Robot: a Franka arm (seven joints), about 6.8 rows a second.
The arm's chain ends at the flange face. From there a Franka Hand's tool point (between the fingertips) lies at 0.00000 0.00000 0.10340 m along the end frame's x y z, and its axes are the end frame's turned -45 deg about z.
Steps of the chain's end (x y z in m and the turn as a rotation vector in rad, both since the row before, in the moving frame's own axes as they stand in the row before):
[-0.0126, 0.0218, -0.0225, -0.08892, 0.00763, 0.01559]
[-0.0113, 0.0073, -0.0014, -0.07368, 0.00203, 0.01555]
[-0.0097, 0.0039, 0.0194, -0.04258, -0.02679, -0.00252]
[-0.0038, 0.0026, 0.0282, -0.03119, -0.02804, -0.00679]
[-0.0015, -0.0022, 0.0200, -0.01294, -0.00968, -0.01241]
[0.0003, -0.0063, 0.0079, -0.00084, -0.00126, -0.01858]
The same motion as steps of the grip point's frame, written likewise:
[-0.0303, 0.0135, -0.0229, -0.06827, -0.05748, 0.01559]
[-0.0184, 0.0027, -0.0017, -0.05354, -0.05066, 0.01555]
[-0.0147, -0.0029, 0.0193, -0.01117, -0.04905, -0.00252]
[-0.0089, -0.0006, 0.0281, -0.00223, -0.04188, -0.00679]
[-0.0012, -0.0024, 0.0200, -0.00231, -0.01599, -0.01241]
[0.0045, -0.0043, 0.0079, 0.00030, -0.00148, -0.01858]

